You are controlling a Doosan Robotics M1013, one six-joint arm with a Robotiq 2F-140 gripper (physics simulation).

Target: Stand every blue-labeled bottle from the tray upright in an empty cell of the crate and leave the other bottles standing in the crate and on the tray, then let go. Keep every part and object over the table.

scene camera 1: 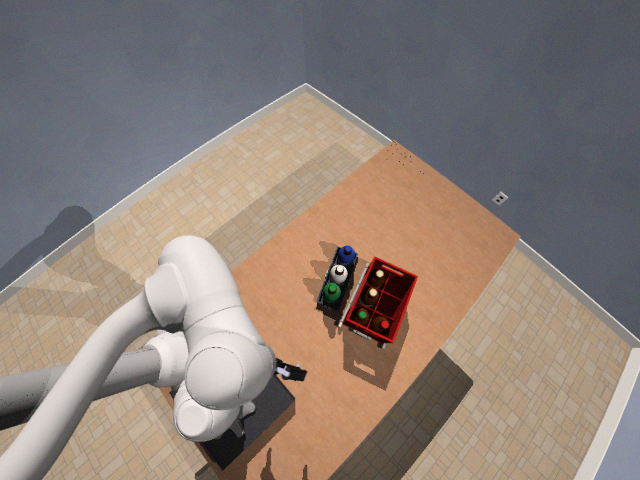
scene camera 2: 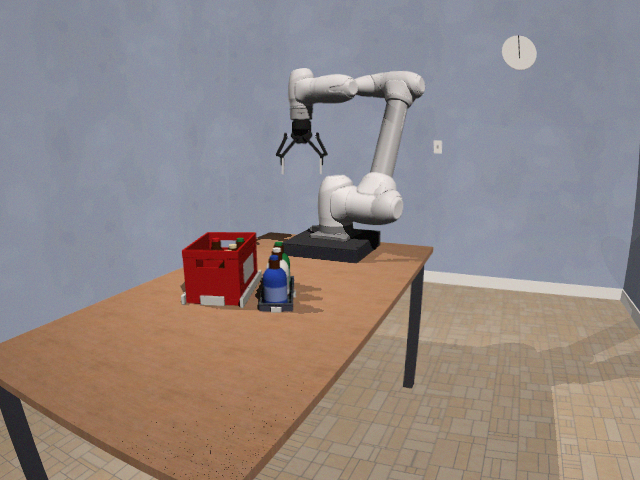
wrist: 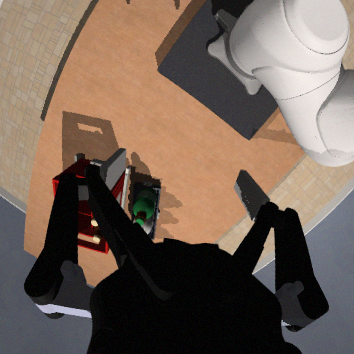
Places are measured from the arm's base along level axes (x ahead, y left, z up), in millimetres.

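Where they show: gripper, between the fingertips: [scene camera 2: 301,173] [wrist: 182,168]; arm's base, origin of its link: [scene camera 2: 336,235] [wrist: 250,49].
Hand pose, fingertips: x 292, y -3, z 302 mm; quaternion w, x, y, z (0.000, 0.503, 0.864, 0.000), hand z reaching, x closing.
Things, the pixels of their top centre, and the offset from my fingertips. "*": a spot on its surface instead. Level surfaces: height alone.
- blue-labeled bottle, centre of its top: [scene camera 2: 274,256] [scene camera 1: 348,248] dx +445, dy +166, dz -205 mm
- dark tray, a spot on its surface: [scene camera 2: 266,307] * dx +498, dy +168, dz -352 mm
- white bottle, centre of its top: [scene camera 2: 276,248] [scene camera 1: 340,268] dx +363, dy +121, dz -205 mm
- green bottle, centre of its top: [wrist: 139,221] [scene camera 2: 278,242] [scene camera 1: 332,288] dx +291, dy +80, dz -205 mm
- red crate, centre of its top: [scene camera 2: 239,242] [wrist: 101,232] [scene camera 1: 368,283] dx +408, dy +6, dz -190 mm
- green-capped bottle, centre of its top: [scene camera 1: 362,314] dx +314, dy -68, dz -202 mm
- red-capped bottle, centre of its top: [scene camera 2: 216,238] [scene camera 1: 385,324] dx +355, dy -147, dz -202 mm
- wooden table, height of its surface: dz -365 mm
My gripper [scene camera 2: 301,166] [wrist: 182,168] is open and empty, high above the table; in scene camera 1 the arm mostly hides it. The blue-labeled bottle [scene camera 1: 346,255] [scene camera 2: 275,286] stands upright at one end of the dark tray [scene camera 2: 266,307]. A white bottle [scene camera 1: 338,274] stands in the middle and a green bottle [scene camera 1: 331,293] [wrist: 143,206] at the other end. The red crate [scene camera 1: 397,266] [scene camera 2: 211,284] stands beside the tray. It holds two cream-capped bottles, a green-capped bottle [scene camera 1: 362,314] and a red-capped bottle [scene camera 1: 384,325]. Two neighbouring cells on its far side from the tray are empty.
Pale strips [scene camera 2: 250,289] lie along the crate's base, one between crate and tray. The arm's dark base block [scene camera 1: 268,413] [scene camera 2: 323,249] stands at one end of the wooden table [scene camera 1: 439,217] [scene camera 2: 170,361]. In the wrist view a finger covers part of the crate.
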